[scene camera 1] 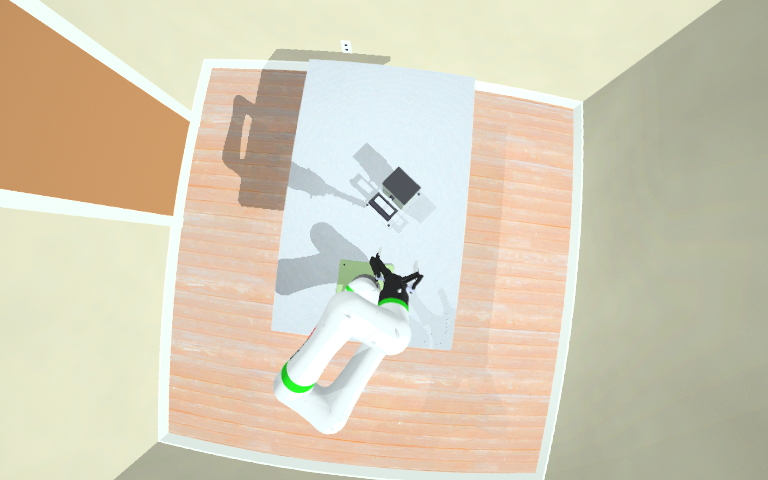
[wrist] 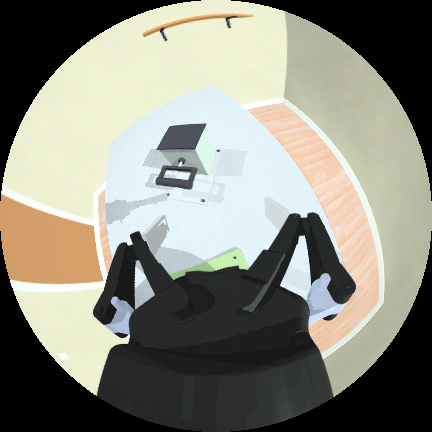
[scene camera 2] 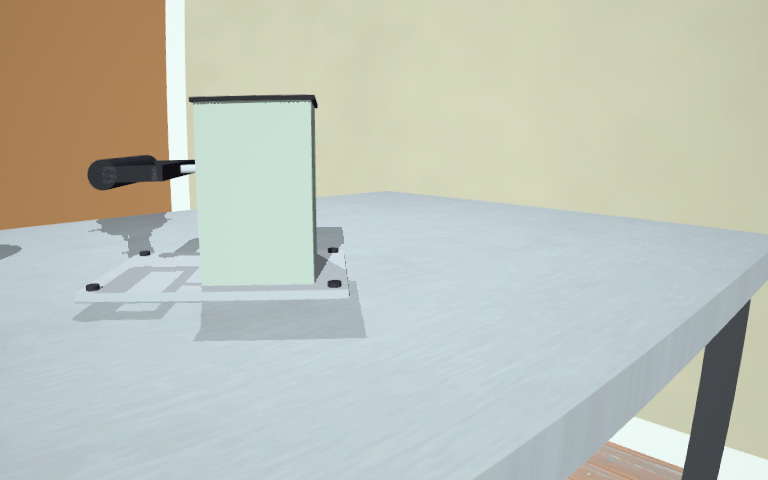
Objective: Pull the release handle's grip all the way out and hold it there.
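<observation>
The release handle's black grip point(scene camera 1: 378, 212) point(scene camera 2: 130, 170) point(wrist: 174, 183) is a rectangular loop with a thick outer bar. It sticks out level from the side of a pale green box point(scene camera 2: 254, 192) with a dark top point(scene camera 1: 401, 185) point(wrist: 182, 137). A short stretch of white rod point(scene camera 2: 187, 168) shows between grip and box. The box stands upright on a clear base plate point(scene camera 2: 215, 296) with black bolts. My gripper point(scene camera 1: 398, 258) point(wrist: 214, 214) is wide open with nothing between its fingers. It is apart from the grip, toward the arm's base, and does not show in scene camera 2.
The pale table point(scene camera 1: 436, 124) point(scene camera 2: 509, 271) point(wrist: 200, 105) carries the handle unit and the arm's green mounting plate point(scene camera 1: 350, 271) point(wrist: 227, 260). The white arm point(scene camera 1: 368, 322) arches over the table's near edge. A wooden rail point(wrist: 200, 19) is on the wall in the wrist view.
</observation>
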